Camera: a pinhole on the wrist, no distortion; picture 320 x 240 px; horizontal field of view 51.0 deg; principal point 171.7 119.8 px. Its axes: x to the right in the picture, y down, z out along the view. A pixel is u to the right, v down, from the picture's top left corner.
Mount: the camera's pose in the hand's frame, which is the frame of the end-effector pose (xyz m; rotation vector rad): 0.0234 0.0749 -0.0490 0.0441 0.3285 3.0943
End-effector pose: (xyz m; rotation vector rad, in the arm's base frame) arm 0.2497 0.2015 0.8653 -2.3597 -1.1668 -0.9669
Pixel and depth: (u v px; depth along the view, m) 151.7 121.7 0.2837
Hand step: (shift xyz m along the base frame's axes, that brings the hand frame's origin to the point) 0.2235 0.0747 -0.1281
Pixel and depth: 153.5 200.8 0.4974
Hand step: 0.2723 0.2559 -0.2850
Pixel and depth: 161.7 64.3 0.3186
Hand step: 0.2794 0.0479 -0.1478
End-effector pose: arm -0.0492 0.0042 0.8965 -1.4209 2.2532 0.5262
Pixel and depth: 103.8 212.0 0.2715
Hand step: -0.0503 0.0803 -0.2338
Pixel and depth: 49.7 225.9 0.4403
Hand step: -0.0377 0.0783 -0.4426
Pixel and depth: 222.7 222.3 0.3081
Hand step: 0.0026 0.1750 -0.2159
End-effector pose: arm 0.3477 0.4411 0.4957 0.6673 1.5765 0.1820
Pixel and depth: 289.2 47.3 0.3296
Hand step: 0.3128 0.0651 0.1401
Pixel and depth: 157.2 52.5 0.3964
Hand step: 0.3786 0.1323 0.0249
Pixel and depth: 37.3 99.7 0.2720
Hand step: 0.2477 0.1326 -0.0788
